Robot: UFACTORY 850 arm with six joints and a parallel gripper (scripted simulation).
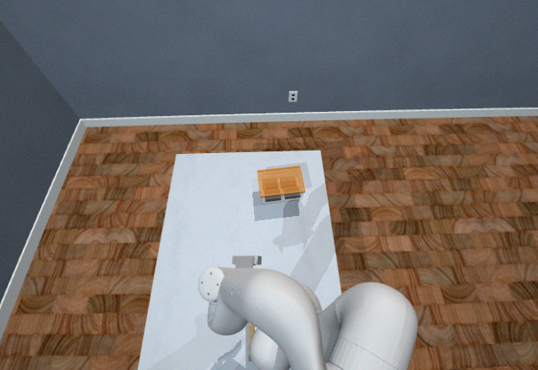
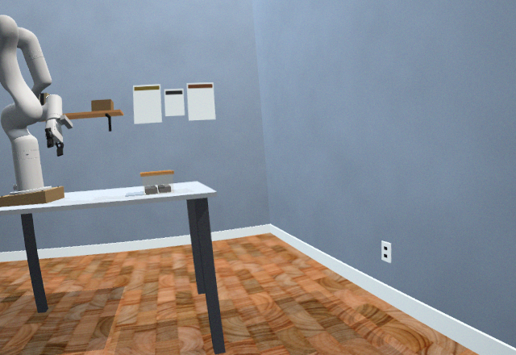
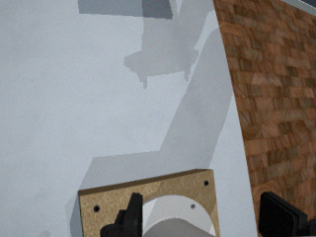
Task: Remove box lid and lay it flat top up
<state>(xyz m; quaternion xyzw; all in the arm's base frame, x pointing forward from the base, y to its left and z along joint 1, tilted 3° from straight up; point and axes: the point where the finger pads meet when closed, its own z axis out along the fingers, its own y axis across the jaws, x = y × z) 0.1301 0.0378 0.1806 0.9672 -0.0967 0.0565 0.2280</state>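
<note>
Right now my hand is 48 cm short of the lid, 13 cm to the left of it and 15 cm above it. Also, from my hand: box: 48 cm ahead, 13 cm to the right, 19 cm below.
</note>
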